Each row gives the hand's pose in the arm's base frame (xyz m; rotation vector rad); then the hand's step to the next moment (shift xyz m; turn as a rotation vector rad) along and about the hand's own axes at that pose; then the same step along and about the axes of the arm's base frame.
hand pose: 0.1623 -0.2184 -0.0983 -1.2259 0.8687 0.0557
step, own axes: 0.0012 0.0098 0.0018 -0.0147 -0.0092 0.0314
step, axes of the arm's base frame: -0.0029 0.0047 -0.0084 0.0115 0.0286 0.0183
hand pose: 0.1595 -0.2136 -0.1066 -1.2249 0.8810 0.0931
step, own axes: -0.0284 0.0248 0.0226 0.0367 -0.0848 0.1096
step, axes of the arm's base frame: -0.0197 0.0393 0.0000 0.1263 0.0462 0.0495
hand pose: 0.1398 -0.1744 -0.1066 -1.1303 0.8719 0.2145
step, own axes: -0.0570 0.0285 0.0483 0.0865 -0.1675 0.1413
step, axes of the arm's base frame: -0.0297 0.0691 0.0271 0.2214 0.0232 0.0770
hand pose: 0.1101 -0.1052 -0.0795 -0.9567 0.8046 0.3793
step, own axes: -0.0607 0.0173 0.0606 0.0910 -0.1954 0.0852
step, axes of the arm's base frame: -0.0240 0.0634 0.0553 0.2170 -0.0392 0.0715
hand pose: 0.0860 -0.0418 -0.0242 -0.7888 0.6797 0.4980
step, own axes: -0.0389 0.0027 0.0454 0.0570 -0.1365 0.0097
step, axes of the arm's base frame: -0.0118 0.0309 0.0499 0.1290 -0.0671 0.0290
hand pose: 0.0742 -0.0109 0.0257 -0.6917 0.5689 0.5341
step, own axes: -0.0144 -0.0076 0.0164 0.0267 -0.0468 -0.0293
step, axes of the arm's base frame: -0.0007 0.0029 0.0229 0.0395 -0.0443 -0.0153
